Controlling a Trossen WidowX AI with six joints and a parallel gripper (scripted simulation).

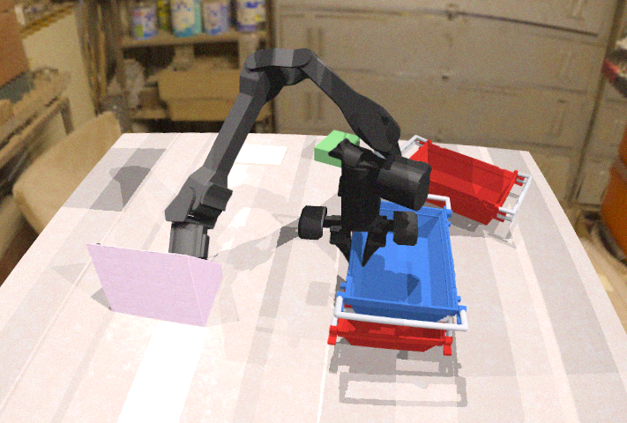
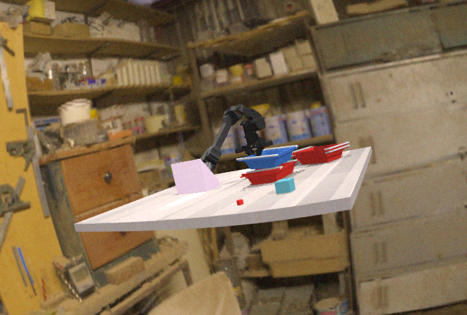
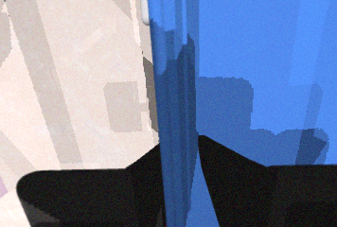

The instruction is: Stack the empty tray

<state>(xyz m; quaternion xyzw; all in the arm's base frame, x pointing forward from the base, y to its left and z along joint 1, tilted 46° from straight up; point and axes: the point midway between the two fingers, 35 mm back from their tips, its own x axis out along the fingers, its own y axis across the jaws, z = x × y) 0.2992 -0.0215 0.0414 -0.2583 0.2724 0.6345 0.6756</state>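
The blue tray is 7 cm ahead of my gripper tip and 3 cm above it. The rest, counted from my gripper tip: teal cube (39 cm to the right, 26 cm ahead, 6 cm below).
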